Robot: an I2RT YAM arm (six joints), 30 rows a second.
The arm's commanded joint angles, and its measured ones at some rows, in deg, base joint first. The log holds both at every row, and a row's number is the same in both.
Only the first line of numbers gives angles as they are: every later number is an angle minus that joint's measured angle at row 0.
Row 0, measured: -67.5, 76.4, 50.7, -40.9, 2.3, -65.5
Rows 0 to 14, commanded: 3.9, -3.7, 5.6, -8.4, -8.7, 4.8; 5.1, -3.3, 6.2, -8.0, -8.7, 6.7; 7.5, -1.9, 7.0, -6.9, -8.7, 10.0; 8.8, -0.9, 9.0, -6.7, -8.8, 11.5; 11.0, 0.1, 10.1, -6.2, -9.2, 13.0; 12.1, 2.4, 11.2, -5.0, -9.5, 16.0; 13.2, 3.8, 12.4, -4.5, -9.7, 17.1; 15.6, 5.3, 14.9, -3.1, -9.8, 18.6; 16.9, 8.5, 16.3, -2.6, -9.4, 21.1; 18.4, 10.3, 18.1, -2.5, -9.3, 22.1; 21.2, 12.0, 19.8, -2.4, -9.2, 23.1; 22.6, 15.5, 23.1, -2.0, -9.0, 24.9; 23.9, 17.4, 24.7, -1.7, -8.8, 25.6; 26.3, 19.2, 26.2, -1.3, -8.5, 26.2; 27.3, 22.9, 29.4, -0.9, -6.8, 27.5
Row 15, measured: 23.6, 18.2, 22.8, -3.5, -7.3, 21.2
